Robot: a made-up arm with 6 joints.
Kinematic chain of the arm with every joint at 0, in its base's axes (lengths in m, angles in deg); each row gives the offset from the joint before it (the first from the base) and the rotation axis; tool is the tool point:
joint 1: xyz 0 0 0.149 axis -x
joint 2: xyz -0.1 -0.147 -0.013 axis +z
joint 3: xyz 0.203 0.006 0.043 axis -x
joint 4: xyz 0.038 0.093 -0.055 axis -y
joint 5: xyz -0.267 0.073 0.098 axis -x
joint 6: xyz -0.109 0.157 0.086 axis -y
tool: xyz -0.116 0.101 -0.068
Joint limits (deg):
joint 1: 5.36..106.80
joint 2: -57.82..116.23
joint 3: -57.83..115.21
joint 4: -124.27..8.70
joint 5: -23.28..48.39
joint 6: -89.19..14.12
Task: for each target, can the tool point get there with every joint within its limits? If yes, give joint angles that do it. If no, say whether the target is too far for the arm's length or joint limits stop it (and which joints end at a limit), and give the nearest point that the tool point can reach.
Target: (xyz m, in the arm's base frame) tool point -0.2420 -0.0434 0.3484
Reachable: no: joint limits stop it (at a limit: joint 1, joint 5, joint 6) | nearest point -0.3453 0.0302 0.4695 | short by 0.175 m
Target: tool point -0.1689 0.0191 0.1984
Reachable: no: joint limits stop it (at a limit: joint 1, joint 5, joint 6) | nearest point -0.2602 0.2348 0.2073 | short by 0.234 m
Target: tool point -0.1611 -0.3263 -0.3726
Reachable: yes | joints 96.22 43.59 80.29 -82.29 -16.08 -37.79
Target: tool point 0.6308 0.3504 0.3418
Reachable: yes | joints 66.30 -26.28 -1.38 -105.13 0.81 -58.87
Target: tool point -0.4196 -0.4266 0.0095
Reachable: yes | joints 45.25 58.04 82.48 -14.46 25.50 -53.23
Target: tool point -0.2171 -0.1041 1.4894
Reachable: no: too far | nearest point -0.0369 -0.0692 1.0395 | short by 0.486 m
